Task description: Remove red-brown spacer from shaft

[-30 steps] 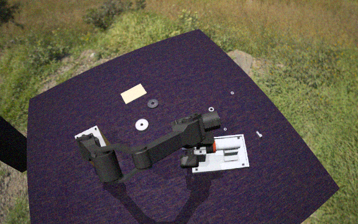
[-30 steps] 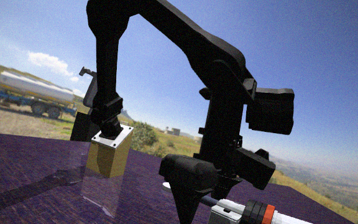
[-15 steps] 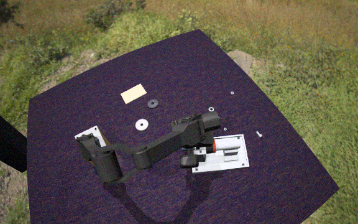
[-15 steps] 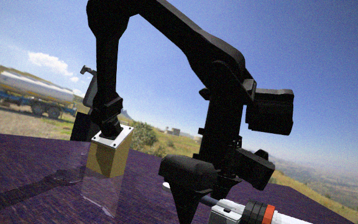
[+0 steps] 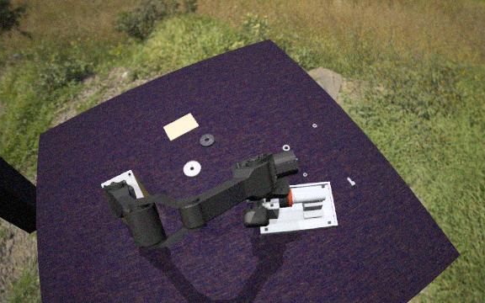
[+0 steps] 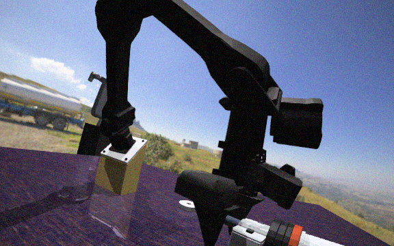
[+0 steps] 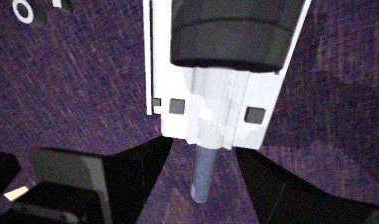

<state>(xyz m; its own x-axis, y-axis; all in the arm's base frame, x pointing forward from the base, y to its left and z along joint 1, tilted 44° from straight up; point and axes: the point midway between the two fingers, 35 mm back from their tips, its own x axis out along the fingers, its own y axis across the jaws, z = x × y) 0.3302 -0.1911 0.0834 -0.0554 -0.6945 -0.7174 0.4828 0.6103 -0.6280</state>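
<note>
My gripper tip is now 6 cm short of the shaft, 3 cm to the left of it and 3 cm below it. The rest, counted from my gripper tip: orange-red spacer: 8 cm ahead, 4 cm to the right, 3 cm above; then small screw: 31 cm ahead, 9 cm to the right, 4 cm below; then cream card: 6 cm behind, 45 cm to the left, 4 cm below.
</note>
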